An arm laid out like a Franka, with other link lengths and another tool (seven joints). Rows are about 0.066 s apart.
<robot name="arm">
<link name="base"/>
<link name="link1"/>
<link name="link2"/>
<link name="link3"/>
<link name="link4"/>
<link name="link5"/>
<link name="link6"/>
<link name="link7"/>
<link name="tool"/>
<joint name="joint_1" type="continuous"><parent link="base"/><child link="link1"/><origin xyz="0 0 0.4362" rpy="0 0 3.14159"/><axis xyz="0 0 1"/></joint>
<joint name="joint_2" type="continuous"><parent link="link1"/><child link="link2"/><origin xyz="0 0 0" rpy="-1.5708 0 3.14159"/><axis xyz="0 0 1"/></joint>
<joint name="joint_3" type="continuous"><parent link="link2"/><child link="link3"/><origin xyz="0 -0.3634 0" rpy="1.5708 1.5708 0"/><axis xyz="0 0 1"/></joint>
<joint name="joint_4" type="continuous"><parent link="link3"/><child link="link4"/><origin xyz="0 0.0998 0" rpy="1.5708 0 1.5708"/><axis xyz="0 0 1"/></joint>
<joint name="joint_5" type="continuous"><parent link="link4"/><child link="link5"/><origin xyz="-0.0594 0.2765 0" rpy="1.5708 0 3.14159"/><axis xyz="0 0 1"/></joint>
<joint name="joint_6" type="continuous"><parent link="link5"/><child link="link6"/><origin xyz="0 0 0" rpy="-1.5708 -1.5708 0"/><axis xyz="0 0 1"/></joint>
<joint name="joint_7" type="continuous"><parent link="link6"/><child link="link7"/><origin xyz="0 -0.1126 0" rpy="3.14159 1.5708 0"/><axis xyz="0 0 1"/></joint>
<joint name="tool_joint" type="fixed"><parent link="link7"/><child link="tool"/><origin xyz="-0.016 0.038 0.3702" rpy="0 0.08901 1.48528"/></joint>
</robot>
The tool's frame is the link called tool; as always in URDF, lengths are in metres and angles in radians. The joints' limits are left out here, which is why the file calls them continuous.
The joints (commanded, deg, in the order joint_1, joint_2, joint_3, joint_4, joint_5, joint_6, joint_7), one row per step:
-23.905, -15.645, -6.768, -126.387, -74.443, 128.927, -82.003
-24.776, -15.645, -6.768, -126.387, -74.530, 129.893, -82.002
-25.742, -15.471, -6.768, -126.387, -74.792, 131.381, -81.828
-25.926, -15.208, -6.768, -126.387, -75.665, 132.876, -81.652
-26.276, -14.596, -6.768, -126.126, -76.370, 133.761, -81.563
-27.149, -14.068, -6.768, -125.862, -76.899, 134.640, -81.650
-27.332, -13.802, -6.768, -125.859, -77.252, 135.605, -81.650
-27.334, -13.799, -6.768, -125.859, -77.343, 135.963, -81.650
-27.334, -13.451, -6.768, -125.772, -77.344, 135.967, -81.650
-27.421, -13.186, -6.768, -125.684, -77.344, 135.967, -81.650
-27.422, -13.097, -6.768, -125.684, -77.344, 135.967, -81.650
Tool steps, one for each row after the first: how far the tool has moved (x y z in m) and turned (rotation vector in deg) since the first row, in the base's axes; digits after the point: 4 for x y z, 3 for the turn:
-0.0008, -0.0032, 0.0007, 0.067, -0.375, 0.021
0.0012, -0.0061, 0.0005, 0.153, -0.887, 0.398
0.0097, -0.0047, 0.0010, -0.184, -1.014, 1.790
0.0145, -0.0068, 0.0000, -0.457, -0.782, 2.446
0.0148, -0.0123, -0.0009, -0.642, -0.548, 2.590
0.0197, -0.0113, -0.0023, -0.632, -0.536, 3.404
0.0219, -0.0103, -0.0020, -0.642, -0.635, 3.757
0.0229, -0.0108, -0.0046, -0.523, -0.403, 3.760
0.0230, -0.0119, -0.0064, -0.446, -0.243, 3.671
0.0231, -0.0120, -0.0072, -0.402, -0.165, 3.670

